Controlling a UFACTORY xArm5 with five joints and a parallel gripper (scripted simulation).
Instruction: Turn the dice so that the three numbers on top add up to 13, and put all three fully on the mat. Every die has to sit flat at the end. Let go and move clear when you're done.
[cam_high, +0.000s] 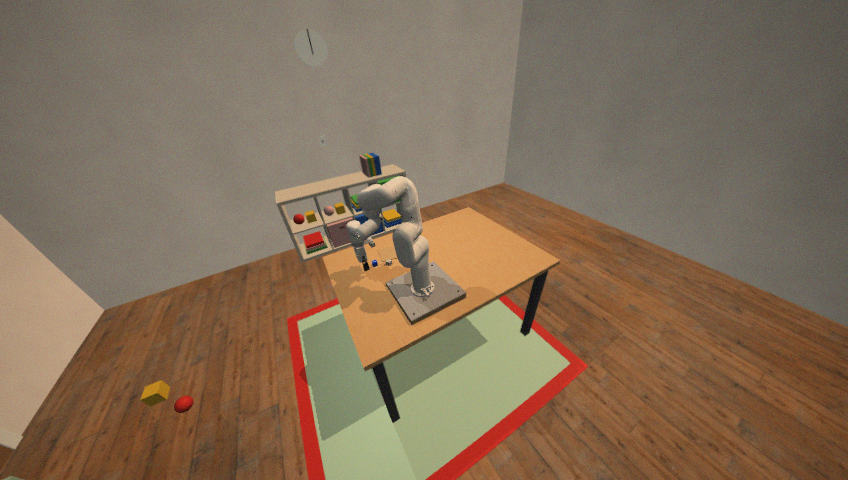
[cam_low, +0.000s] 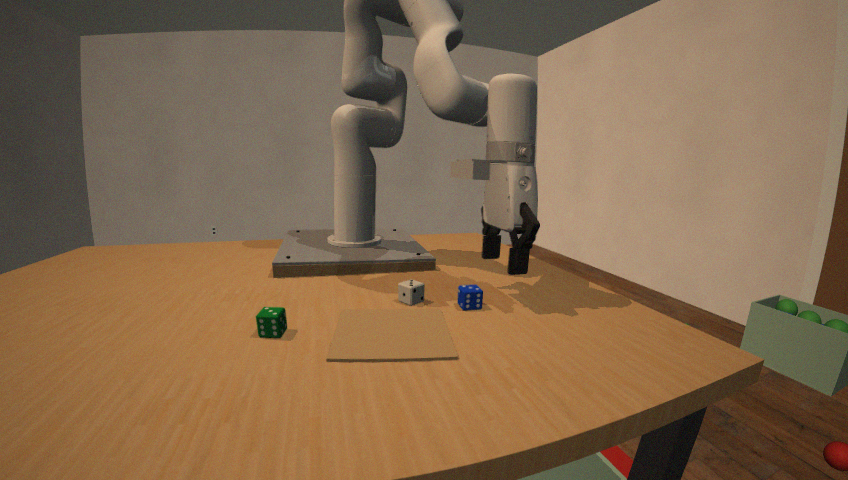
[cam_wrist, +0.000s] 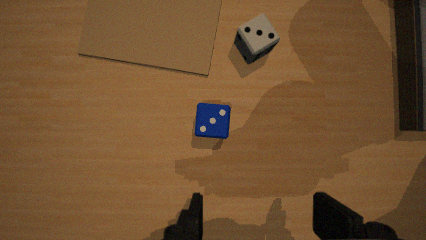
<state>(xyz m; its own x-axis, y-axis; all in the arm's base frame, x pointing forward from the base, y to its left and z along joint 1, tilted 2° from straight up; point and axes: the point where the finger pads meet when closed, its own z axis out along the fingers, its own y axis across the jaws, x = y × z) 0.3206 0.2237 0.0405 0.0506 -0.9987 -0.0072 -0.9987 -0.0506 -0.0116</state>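
The blue die lies 40 mm ahead of my hand, 70 mm to the right of it and 40 mm below it. From my hand the other things lie so: green die: 90 mm ahead, 340 mm to the right, 40 mm below; then white die: 150 mm to the right, 40 mm below; then tan mat: 110 mm ahead, 190 mm to the right, 60 mm below.
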